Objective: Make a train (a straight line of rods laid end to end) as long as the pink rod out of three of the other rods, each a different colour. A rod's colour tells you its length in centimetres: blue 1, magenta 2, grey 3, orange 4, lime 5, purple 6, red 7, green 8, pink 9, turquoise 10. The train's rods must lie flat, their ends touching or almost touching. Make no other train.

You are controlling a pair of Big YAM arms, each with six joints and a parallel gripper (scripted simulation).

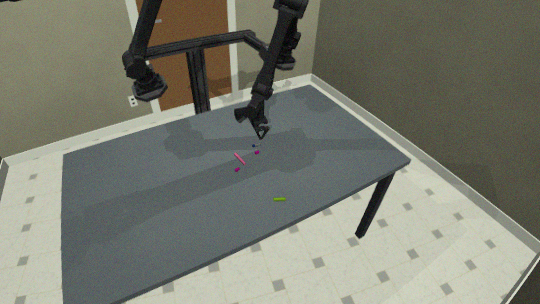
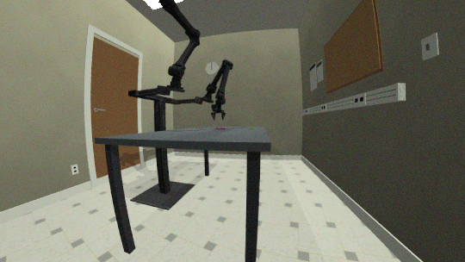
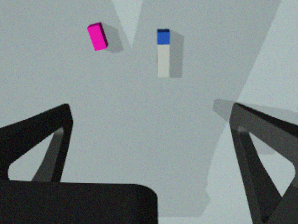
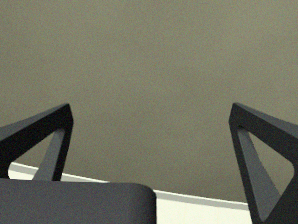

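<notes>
The lime rod is 35 cm ahead of my left hand, 7 cm to the right of it and 9 cm below it. The rest, counted from my left hand: pink rod (5 cm ahead, 12 cm to the right, 9 cm below).
</notes>
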